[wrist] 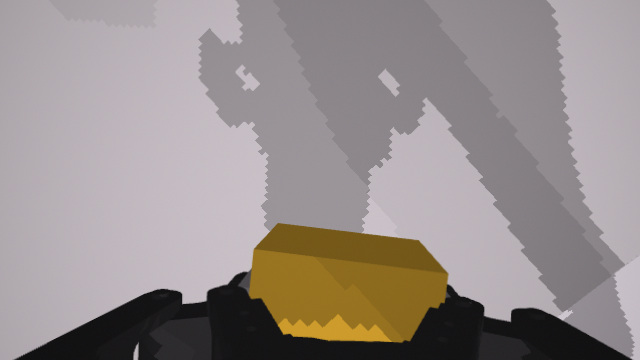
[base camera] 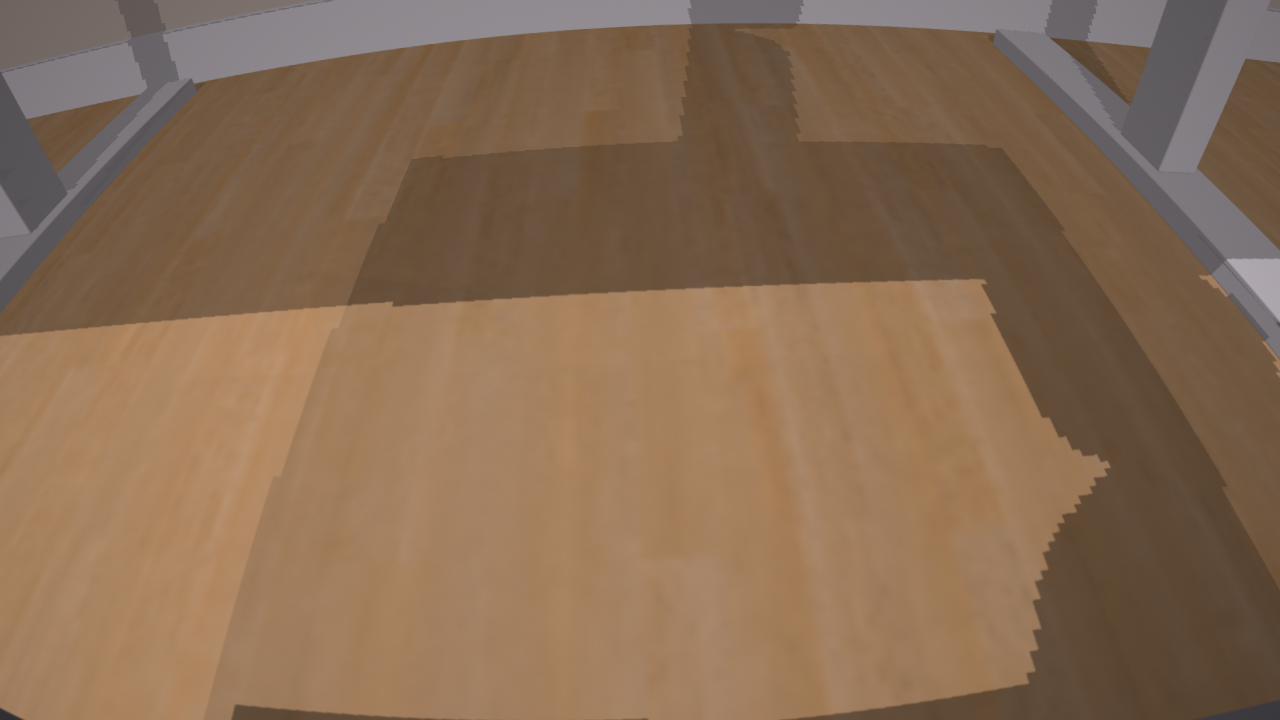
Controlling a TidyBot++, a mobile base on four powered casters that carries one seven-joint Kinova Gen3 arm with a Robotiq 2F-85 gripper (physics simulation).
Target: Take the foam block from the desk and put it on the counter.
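Places are measured from the arm's base along level axes (x up, y ahead, z left), in metres.
Pixels of known places: gripper, fingertip midpoint: (wrist: 340,287).
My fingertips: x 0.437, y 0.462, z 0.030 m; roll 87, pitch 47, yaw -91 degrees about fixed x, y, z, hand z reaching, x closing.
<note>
Behind a point stands the place of what it marks.
The foam block (wrist: 350,280) @(x 0.481, y 0.474, z 0.015 m), a yellow box shape, sits slightly tilted at the bottom middle of the wrist view. My gripper (wrist: 340,287) @(x 0.437, y 0.462, z 0.030 m) is shut on it, with a black finger against each side. The pale desk top (wrist: 125,150) @(x 0.324, y 0.610, z 0.111 m) lies beyond the block, and the shadow of the arm and gripper falls across it. The block's lower part is hidden by the gripper, and how high it is above the desk is hard to tell. The block and my gripper do not show in the base camera view. I cannot make out the counter.
In the base camera view, grey leg frames stand at the left (base camera: 26,170) @(x -0.315, y 0.691, z 0.672 m) and right (base camera: 1186,89) @(x -0.282, y 0.673, z -0.522 m) on the wooden floor (base camera: 581,447) @(x -0.396, y 0.376, z 0.047 m). A pale wall base (base camera: 501,19) @(x -0.372, y 1.091, z 0.193 m) runs along the back. A white piece (base camera: 1260,284) shows at the right edge. Broad shadows cross the floor.
</note>
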